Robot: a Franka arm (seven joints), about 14 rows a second.
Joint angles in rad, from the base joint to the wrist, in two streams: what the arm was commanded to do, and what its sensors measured. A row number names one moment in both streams.
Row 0, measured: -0.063 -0.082 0.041 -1.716 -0.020 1.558 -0.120
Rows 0 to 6, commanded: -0.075 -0.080 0.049 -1.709 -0.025 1.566 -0.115; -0.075 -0.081 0.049 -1.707 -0.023 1.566 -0.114; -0.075 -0.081 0.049 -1.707 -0.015 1.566 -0.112; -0.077 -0.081 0.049 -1.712 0.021 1.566 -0.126; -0.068 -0.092 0.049 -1.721 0.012 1.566 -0.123; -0.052 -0.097 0.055 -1.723 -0.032 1.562 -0.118; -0.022 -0.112 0.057 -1.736 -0.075 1.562 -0.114
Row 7, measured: -0.056 -0.083 0.049 -1.716 -0.023 1.561 -0.121
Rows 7 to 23, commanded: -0.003 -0.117 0.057 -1.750 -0.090 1.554 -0.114; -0.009 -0.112 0.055 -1.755 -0.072 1.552 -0.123; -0.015 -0.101 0.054 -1.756 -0.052 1.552 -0.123; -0.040 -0.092 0.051 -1.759 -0.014 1.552 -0.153; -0.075 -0.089 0.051 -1.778 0.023 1.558 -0.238; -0.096 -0.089 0.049 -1.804 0.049 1.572 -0.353; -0.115 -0.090 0.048 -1.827 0.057 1.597 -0.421; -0.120 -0.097 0.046 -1.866 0.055 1.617 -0.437; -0.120 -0.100 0.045 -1.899 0.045 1.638 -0.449; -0.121 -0.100 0.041 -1.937 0.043 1.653 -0.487; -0.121 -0.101 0.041 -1.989 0.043 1.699 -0.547; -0.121 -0.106 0.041 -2.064 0.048 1.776 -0.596; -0.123 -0.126 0.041 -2.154 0.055 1.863 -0.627; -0.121 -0.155 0.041 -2.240 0.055 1.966 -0.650; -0.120 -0.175 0.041 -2.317 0.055 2.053 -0.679; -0.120 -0.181 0.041 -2.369 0.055 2.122 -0.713; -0.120 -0.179 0.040 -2.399 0.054 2.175 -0.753
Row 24, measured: -0.115 -0.106 0.038 -2.283 0.038 2.075 -0.675
